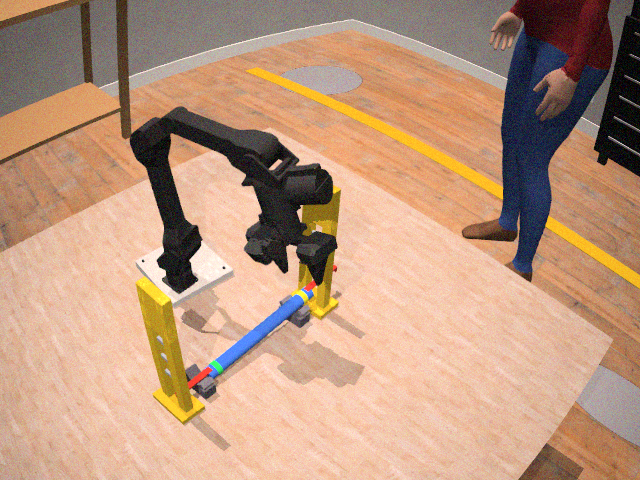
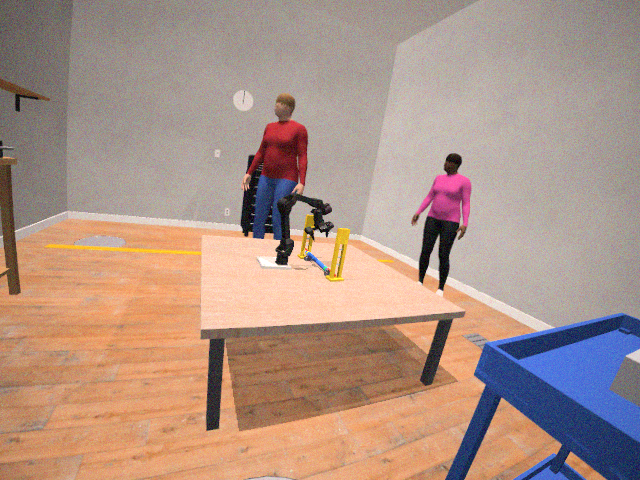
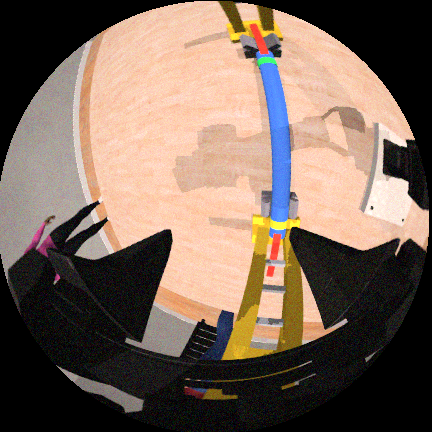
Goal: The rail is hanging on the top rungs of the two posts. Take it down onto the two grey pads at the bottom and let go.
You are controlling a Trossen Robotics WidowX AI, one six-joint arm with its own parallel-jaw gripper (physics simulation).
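Places are measured from the arm's base along level axes (x right, y ahead, z up), in metres.
Pixels of known places: gripper, between the fingertips: [image 1: 302,278] [image 2: 320,239] [image 3: 233,234]; arm's base, origin of its link: [image 1: 179,280] [image 2: 281,263] [image 3: 392,159].
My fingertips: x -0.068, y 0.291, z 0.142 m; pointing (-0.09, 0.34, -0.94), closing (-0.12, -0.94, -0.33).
Note:
Ahead of a thing's pixels: the offset from my fingertips to its top centre. "spot": to the spot under its first point. Level surfaces: height alone.
The blue rail {dx +0.069, dy -0.045, dz -0.094 m} [image 1: 258,333] [image 2: 316,262] [image 3: 280,150] lies low along the table, its ends over the two grey V-shaped pads, one pad {dx +0.241, dy -0.050, dz -0.116 m} [image 1: 206,387] [image 3: 274,42] by the green band and the other pad {dx -0.035, dy -0.042, dz -0.116 m} [image 1: 299,316] [image 3: 266,202] by the yellow band. It appears to rest in both. Its red end pins reach into the yellow posts, one post {spot: dx +0.313, dy -0.040, dz +0.114 m} [image 1: 155,310] [image 2: 342,236] at the green-band end and the other post {dx -0.097, dy -0.040, dz +0.141 m} [image 1: 326,289] [image 2: 309,221] [image 3: 245,300] at the yellow-band end. My gripper [image 1: 301,276] [image 2: 318,235] [image 3: 233,234] is open and empty, above the yellow-band end, apart from the rail.
The white base plate [image 1: 214,263] [image 2: 268,262] [image 3: 387,200] of the arm stands on the wooden table {dz -0.159 m} [image 1: 439,361] [image 2: 310,304] beside the rail. A person in red [image 1: 532,129] [image 2: 284,149] and a person in pink [image 2: 449,196] stand beyond it. A blue cart [image 2: 568,397] stands on the floor.

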